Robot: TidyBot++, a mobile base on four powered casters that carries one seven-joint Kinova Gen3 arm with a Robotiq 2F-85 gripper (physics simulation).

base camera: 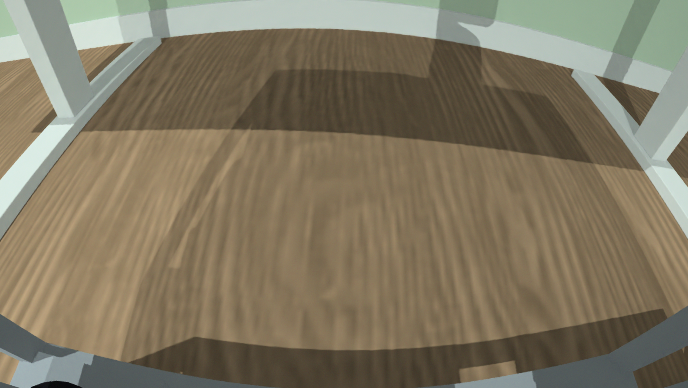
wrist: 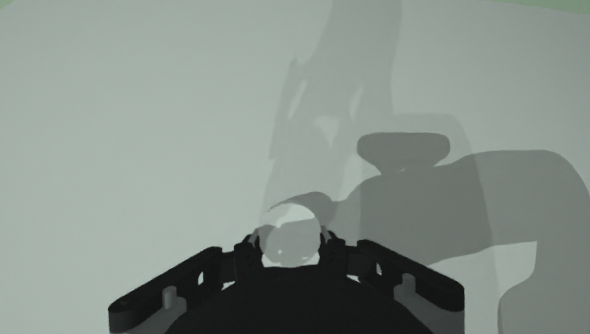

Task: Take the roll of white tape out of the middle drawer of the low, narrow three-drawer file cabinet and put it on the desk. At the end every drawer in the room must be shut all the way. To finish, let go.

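Frame: origin at the arm's base, x back, y right, z up, level; millimetres.
Seen in the pictures: gripper, fingertip midpoint: (wrist: 290,237).
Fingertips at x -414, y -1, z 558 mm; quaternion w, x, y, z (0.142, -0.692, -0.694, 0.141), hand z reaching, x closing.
Observation:
Pixels of each thing's top centre, then the offset from my fingertips to it. "*": a spot on its surface instead. Level surfaces: height alone.
- white tape, middle of its top: (wrist: 289,228) dx -5, dy +0, dz +35 mm
- white desk top, its level: dz -5 mm
- white desk leg, surface spot: (base camera: 50,55) * dx -183, dy -521, dz -793 mm
- wood floor, its level: dz -955 mm
My gripper (wrist: 290,237) is shut on the roll of white tape (wrist: 291,231), which shows as a pale round shape between the fingertips at the lower middle of the wrist view. The white desk top (wrist: 125,125) fills most of that view behind and below the roll. The roll's shadow lies close beside its upper edge, so it is near the desk surface; whether it touches cannot be told. The underside of the roll is hidden. The file cabinet and its drawers do not show in either view.
In the base camera view, a white desk leg (base camera: 50,55) stands at the left and another leg (base camera: 667,120) at the right, on foot bars along the wood floor (base camera: 325,225). The green wall (base camera: 565,30) with its white baseboard (base camera: 310,15) is behind. The arm's shadow crosses the desk top.

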